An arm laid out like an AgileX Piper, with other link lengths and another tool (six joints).
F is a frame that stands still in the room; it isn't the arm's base.
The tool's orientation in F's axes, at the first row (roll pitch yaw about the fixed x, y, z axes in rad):
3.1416, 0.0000, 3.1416
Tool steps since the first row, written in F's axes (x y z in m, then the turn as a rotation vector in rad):
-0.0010, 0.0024, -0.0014, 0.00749, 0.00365, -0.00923
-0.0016, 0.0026, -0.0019, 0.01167, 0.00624, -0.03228
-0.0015, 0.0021, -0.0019, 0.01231, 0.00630, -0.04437
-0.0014, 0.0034, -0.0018, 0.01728, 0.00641, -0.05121
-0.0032, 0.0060, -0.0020, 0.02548, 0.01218, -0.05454
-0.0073, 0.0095, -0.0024, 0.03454, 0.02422, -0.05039
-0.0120, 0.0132, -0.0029, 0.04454, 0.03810, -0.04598
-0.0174, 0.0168, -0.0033, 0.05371, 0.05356, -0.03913
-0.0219, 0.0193, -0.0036, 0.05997, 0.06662, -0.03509
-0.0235, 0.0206, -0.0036, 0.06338, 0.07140, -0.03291
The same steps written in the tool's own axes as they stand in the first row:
0.0010, 0.0024, 0.0014, -0.00749, 0.00365, 0.00923
0.0016, 0.0026, 0.0019, -0.01167, 0.00624, 0.03228
0.0015, 0.0021, 0.0019, -0.01231, 0.00630, 0.04437
0.0014, 0.0034, 0.0018, -0.01728, 0.00641, 0.05121
0.0032, 0.0060, 0.0020, -0.02548, 0.01218, 0.05454
0.0073, 0.0095, 0.0024, -0.03454, 0.02422, 0.05039
0.0120, 0.0132, 0.0029, -0.04454, 0.03810, 0.04598
0.0174, 0.0168, 0.0033, -0.05371, 0.05356, 0.03913
0.0219, 0.0193, 0.0036, -0.05997, 0.06662, 0.03509
0.0235, 0.0206, 0.0036, -0.06338, 0.07140, 0.03291

